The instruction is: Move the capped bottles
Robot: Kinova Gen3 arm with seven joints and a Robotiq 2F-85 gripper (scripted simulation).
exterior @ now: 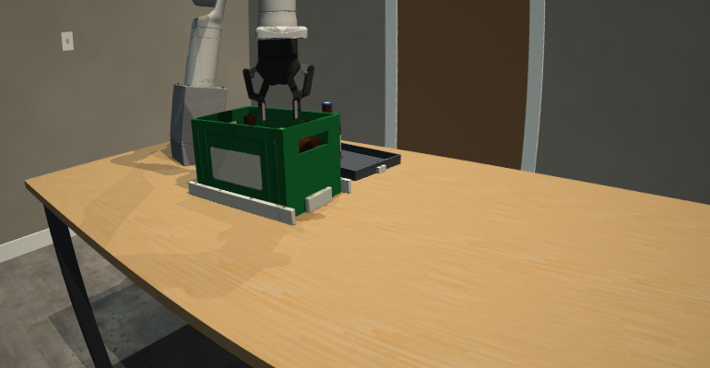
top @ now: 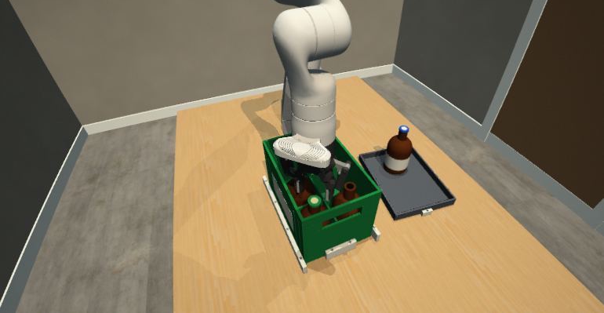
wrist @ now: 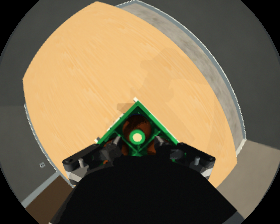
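My gripper is now 9 cm past the green crate, 3 cm to the right of it and 11 cm above it. Round my hand: dark tray 11 cm behind, 32 cm to the left, 18 cm below.
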